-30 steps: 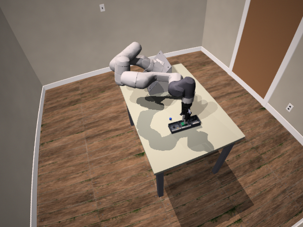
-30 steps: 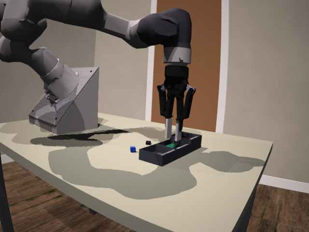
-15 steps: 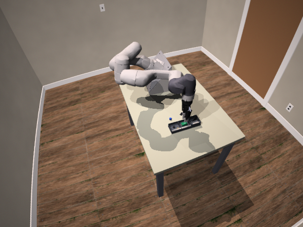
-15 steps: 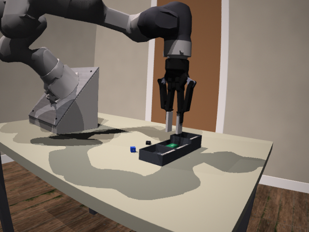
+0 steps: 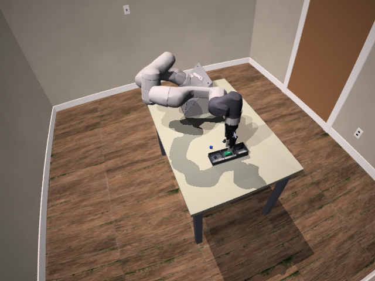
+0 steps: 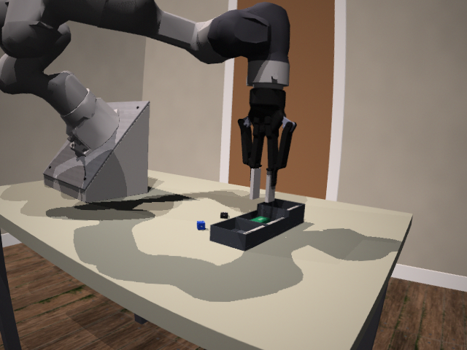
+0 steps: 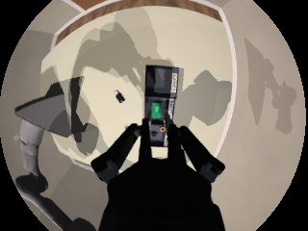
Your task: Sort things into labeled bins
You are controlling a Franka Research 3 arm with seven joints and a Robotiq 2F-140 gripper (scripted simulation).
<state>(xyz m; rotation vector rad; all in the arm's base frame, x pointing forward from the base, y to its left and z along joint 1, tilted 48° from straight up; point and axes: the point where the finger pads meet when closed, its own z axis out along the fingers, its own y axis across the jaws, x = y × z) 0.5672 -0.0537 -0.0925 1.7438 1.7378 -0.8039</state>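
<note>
My hand is 100 mm past the small blue cube, 80 mm to the left of it and 90 mm above it. Also, from my hand: green block: 10 mm to the right, 90 mm below; tan ring: 20 mm ahead, 60 mm to the right, 90 mm below; joined bins: 10 mm ahead, 80 mm below.
</note>
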